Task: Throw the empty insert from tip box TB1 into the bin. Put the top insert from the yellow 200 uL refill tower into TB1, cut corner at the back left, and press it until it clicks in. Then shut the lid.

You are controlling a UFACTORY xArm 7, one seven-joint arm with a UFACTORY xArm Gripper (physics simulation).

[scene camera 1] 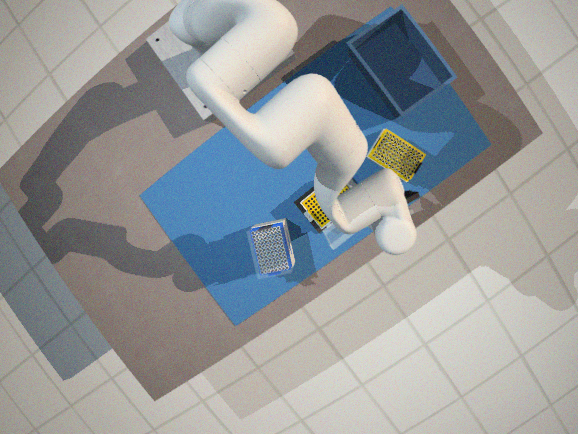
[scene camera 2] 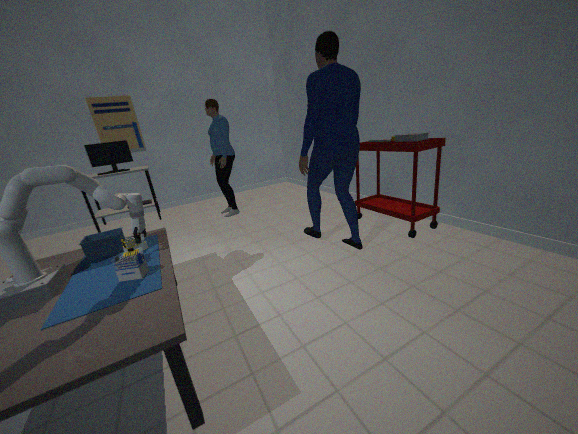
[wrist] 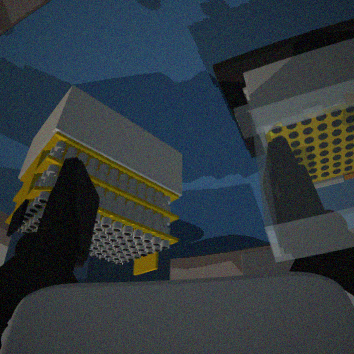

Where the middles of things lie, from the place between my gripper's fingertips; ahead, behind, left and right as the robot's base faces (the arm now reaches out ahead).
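The yellow insert point(scene camera 1: 393, 152) has my gripper 60 mm past it, 20 mm above it and 90 mm to the right of it. Counted from my hand, the dark blue bin point(scene camera 1: 394, 54) is 220 mm to the left, 250 mm behind and 30 mm below, and the clear lid point(wrist: 296, 135) is 100 mm to the right, 10 mm ahead and 10 mm above.
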